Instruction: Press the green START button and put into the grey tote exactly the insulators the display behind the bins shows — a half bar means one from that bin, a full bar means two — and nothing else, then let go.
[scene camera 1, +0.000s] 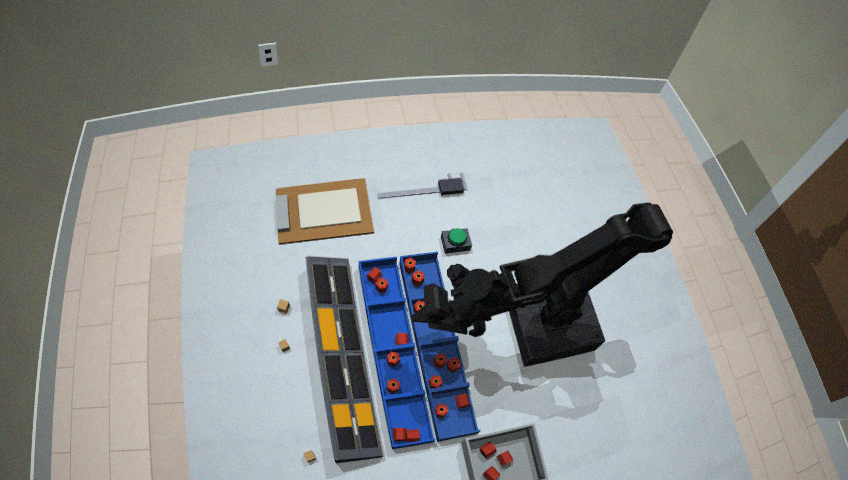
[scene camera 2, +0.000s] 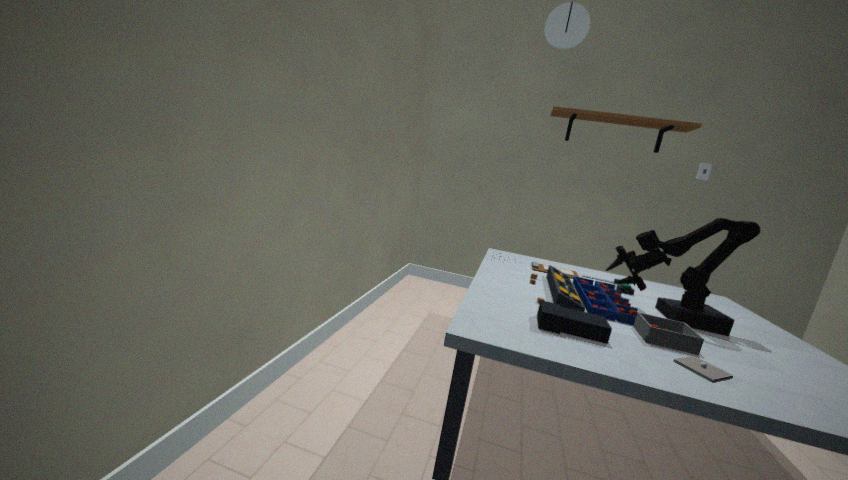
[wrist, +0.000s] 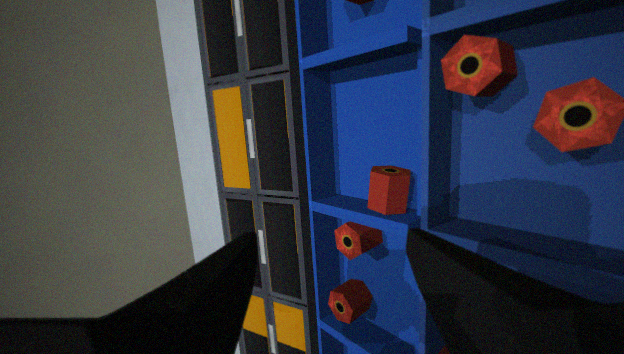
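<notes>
The display (scene camera 1: 360, 353) (wrist: 294, 199) shows one full yellow bar (scene camera 1: 327, 328) (wrist: 231, 138) in the left column, second row, and two half bars in the bottom row. The blue bins (scene camera 1: 379, 319) (wrist: 372, 115) hold red insulators; one insulator (scene camera 1: 401, 338) (wrist: 389, 191) is alone in the rear column's second bin. My gripper (scene camera 2: 612, 275) (wrist: 332, 241) is open and empty above the bins; in scene camera 1 the arm partly hides the front column's second bin. The green START button (scene camera 1: 457, 236) stands beyond the bins' far end. The grey tote (scene camera 1: 539, 452) (scene camera 2: 666, 339) shows three red insulators inside.
A clipboard (scene camera 1: 366, 217) and a caliper-like tool (scene camera 1: 451, 186) lie beyond the bins. Small tan cubes (scene camera 1: 283, 305) (scene camera 1: 283, 344) (scene camera 1: 309, 455) lie behind the display. A black box (scene camera 2: 573, 324) and a flat plate (scene camera 2: 702, 368) are near the tote.
</notes>
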